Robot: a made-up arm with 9 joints. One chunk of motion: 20 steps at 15 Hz.
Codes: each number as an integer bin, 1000 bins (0 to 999) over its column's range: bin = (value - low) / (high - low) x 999, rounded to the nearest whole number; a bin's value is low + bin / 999 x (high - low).
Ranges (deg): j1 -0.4..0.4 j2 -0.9..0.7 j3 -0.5..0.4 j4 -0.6..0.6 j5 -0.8..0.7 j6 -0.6..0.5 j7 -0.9..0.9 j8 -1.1..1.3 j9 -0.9..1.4
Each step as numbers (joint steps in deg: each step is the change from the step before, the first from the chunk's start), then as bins.
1 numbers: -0.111 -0.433 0.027 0.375 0.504 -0.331 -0.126 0.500 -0.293
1 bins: 361 292 585 812 868 244 430 666 264
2 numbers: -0.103 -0.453 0.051 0.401 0.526 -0.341 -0.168 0.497 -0.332
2 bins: 371 279 612 833 883 235 406 665 247
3 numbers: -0.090 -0.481 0.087 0.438 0.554 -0.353 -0.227 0.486 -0.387
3 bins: 387 262 652 864 902 224 374 660 223
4 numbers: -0.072 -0.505 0.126 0.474 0.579 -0.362 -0.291 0.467 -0.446
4 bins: 410 247 695 894 918 216 338 652 197
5 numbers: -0.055 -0.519 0.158 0.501 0.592 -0.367 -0.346 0.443 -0.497
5 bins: 431 238 730 917 927 212 307 642 175
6 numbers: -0.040 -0.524 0.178 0.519 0.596 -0.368 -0.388 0.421 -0.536
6 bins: 450 235 753 932 930 211 284 633 158
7 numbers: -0.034 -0.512 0.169 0.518 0.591 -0.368 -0.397 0.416 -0.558
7 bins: 457 242 743 931 926 211 279 631 149
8 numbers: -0.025 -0.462 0.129 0.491 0.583 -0.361 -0.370 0.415 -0.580
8 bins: 468 273 698 908 921 217 294 631 139
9 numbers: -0.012 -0.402 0.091 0.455 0.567 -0.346 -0.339 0.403 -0.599
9 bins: 485 311 656 878 910 231 311 626 131
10 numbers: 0.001 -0.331 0.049 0.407 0.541 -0.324 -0.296 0.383 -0.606
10 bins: 501 355 609 838 893 251 335 617 128
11 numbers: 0.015 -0.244 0.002 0.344 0.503 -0.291 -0.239 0.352 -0.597
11 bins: 518 410 557 786 868 281 367 604 132
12 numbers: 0.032 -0.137 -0.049 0.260 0.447 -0.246 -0.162 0.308 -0.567
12 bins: 539 476 501 716 831 321 410 586 145
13 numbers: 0.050 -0.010 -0.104 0.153 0.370 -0.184 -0.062 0.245 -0.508
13 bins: 562 556 440 627 779 378 465 560 170
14 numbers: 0.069 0.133 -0.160 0.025 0.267 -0.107 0.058 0.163 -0.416
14 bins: 586 645 377 520 711 448 532 526 210
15 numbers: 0.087 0.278 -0.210 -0.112 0.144 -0.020 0.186 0.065 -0.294
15 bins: 608 736 322 406 629 527 603 485 263
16 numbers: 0.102 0.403 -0.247 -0.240 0.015 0.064 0.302 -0.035 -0.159
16 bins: 627 814 281 300 543 603 667 443 322
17 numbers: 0.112 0.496 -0.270 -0.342 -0.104 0.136 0.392 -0.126 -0.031
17 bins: 639 872 255 215 464 668 717 405 377
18 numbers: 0.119 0.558 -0.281 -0.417 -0.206 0.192 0.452 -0.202 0.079
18 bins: 648 910 243 152 396 719 750 374 425
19 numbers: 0.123 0.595 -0.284 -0.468 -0.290 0.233 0.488 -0.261 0.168
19 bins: 653 933 240 110 340 757 770 349 464
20 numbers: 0.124 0.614 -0.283 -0.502 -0.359 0.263 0.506 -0.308 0.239
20 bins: 654 945 241 82 294 784 780 330 495
